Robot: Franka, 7 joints.
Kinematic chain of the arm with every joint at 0, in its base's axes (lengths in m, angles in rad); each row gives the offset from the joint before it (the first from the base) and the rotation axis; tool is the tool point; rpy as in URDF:
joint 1: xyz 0 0 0.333 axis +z
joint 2: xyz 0 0 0 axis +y
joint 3: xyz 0 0 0.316 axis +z
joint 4: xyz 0.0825 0 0 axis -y
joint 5: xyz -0.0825 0 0.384 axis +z
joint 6: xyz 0 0 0 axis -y
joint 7: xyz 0.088 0 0 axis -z
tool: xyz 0 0 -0.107 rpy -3.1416 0 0
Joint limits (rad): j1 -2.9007..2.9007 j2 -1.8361..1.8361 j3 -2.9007..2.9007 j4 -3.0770..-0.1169 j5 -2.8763..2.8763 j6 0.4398..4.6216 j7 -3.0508..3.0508
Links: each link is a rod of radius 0.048 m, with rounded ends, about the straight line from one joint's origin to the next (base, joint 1, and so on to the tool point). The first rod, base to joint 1, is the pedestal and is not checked.
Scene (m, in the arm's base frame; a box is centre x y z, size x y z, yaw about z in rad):
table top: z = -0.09
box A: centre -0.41 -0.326 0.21 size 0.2 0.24 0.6 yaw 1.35
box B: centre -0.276 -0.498 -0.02 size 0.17 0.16 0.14 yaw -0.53
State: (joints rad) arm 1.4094 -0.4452 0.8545 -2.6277 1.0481 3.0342 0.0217
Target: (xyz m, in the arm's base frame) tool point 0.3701 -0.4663 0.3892
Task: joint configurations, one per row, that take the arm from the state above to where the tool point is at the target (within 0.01 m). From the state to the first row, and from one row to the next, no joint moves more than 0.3 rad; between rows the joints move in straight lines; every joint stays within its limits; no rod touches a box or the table.
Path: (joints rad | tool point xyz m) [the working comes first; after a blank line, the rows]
Joints at the target: 2.9007 -0.1912 2.5333 -2.1216 0.9227 2.8354 0.0217
Straight joint move there: touches box A.

1: 1.6870 -0.6213 0.8940 -2.3979 0.9673 3.1933 -0.1955 | -0.3807 0.2377 0.5949
2: 1.9646 -0.7975 0.9334 -2.1681 0.8865 3.3523 -0.4127 | -0.4250 -0.0119 0.7414
3: 2.2422 -0.9736 0.9729 -1.9383 0.8057 3.5114 -0.6299 | -0.3040 -0.2878 0.8286
4: 2.5198 -1.1498 1.0124 -1.7085 0.7249 3.6705 -0.8471 | -0.0336 -0.4780 0.8361
5: 2.5833 -0.9900 1.2658 -1.7773 0.7579 3.5313 -0.7023 | -0.1061 -0.5311 0.7546
6: 2.6467 -0.8303 1.5193 -1.8462 0.7909 3.3921 -0.5575 | -0.1116 -0.5872 0.6457
7: 2.7102 -0.6705 1.7728 -1.9150 0.8238 3.2529 -0.4127 | -0.0466 -0.6261 0.5355
8: 2.7737 -0.5108 2.0263 -1.9839 0.8568 3.1138 -0.2679 | 0.0751 -0.6269 0.4476
9: 2.8372 -0.3510 2.2798 -2.0527 0.8898 2.9746 -0.1231 | 0.2258 -0.5750 0.3976
10: 2.9007 -0.1912 2.5333 -2.1216 0.9227 2.8354 0.0217 | 0.3701 -0.4663 0.3892

